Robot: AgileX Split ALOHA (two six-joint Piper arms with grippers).
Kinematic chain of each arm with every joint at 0, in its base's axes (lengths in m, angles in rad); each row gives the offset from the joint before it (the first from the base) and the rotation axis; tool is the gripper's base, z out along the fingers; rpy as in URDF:
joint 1: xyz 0 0 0.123 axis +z
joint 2: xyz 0 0 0 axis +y
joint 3: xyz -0.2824 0 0.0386 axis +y
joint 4: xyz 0.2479 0 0.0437 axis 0.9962 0 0.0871
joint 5: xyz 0 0 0 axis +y
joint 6: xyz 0.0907 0 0.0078 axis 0.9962 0 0.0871
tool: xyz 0 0 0 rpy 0 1.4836 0
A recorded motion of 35 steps. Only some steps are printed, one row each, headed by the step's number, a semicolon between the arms.
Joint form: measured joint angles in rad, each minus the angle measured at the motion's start. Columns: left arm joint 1, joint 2, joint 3, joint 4, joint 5, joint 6; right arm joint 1, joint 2, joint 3, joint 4, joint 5, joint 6.
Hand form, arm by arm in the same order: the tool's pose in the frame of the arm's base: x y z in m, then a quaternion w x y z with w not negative. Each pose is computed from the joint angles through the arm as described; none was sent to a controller.
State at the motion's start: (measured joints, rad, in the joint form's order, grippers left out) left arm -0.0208 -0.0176 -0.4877 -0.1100 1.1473 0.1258; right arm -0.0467 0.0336 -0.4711 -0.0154 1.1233 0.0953
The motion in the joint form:
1: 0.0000 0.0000 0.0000 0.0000 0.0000 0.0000; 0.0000 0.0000 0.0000 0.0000 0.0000 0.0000
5: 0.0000 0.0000 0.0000 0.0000 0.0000 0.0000; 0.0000 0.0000 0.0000 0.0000 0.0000 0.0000
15: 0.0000 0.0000 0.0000 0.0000 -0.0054 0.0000; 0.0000 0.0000 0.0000 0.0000 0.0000 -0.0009
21: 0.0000 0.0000 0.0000 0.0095 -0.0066 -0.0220; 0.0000 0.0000 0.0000 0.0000 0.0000 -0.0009
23: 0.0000 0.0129 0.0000 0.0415 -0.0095 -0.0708; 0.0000 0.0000 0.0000 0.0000 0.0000 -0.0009
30: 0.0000 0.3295 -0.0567 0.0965 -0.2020 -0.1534; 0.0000 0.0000 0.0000 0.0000 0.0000 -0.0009
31: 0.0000 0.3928 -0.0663 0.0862 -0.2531 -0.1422; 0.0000 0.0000 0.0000 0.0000 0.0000 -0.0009
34: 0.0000 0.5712 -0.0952 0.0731 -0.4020 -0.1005; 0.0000 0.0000 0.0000 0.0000 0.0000 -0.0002
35: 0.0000 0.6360 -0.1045 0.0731 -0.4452 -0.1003; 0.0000 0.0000 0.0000 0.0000 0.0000 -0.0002
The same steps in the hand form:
1: -0.0104 -0.0089 0.2672 0.48790 0.06852 0.86972 -0.02921; 0.0002 -0.0013 0.2643 0.46721 0.06302 0.88189 0.00366
5: -0.0104 -0.0089 0.2672 0.48790 0.06852 0.86972 -0.02921; 0.0002 -0.0013 0.2643 0.46721 0.06302 0.88189 0.00366
15: -0.0102 -0.0089 0.2676 0.49025 0.06827 0.86842 -0.02910; 0.0002 -0.0013 0.2643 0.46721 0.06262 0.88192 0.00345
21: -0.0100 -0.0081 0.2677 0.49035 0.05830 0.86907 -0.02974; 0.0002 -0.0013 0.2643 0.46721 0.06262 0.88192 0.00345
23: -0.0079 -0.0055 0.2678 0.48517 0.03562 0.87331 -0.02586; 0.0002 -0.0013 0.2643 0.46721 0.06262 0.88192 0.00345
30: 0.0479 -0.0020 0.2926 0.45489 -0.00406 0.89036 -0.01768; 0.0002 -0.0013 0.2643 0.46721 0.06262 0.88192 0.00345
31: 0.0611 -0.0030 0.2959 0.45371 -0.00047 0.89092 -0.02009; 0.0002 -0.0013 0.2643 0.46721 0.06262 0.88192 0.00345
34: 0.1001 -0.0044 0.3016 0.45373 0.01413 0.89088 -0.01628; 0.0002 -0.0013 0.2643 0.46721 0.06293 0.88189 0.00361
35: 0.1140 -0.0045 0.3008 0.44825 0.01344 0.89367 -0.01591; 0.0002 -0.0013 0.2643 0.46721 0.06293 0.88189 0.00361

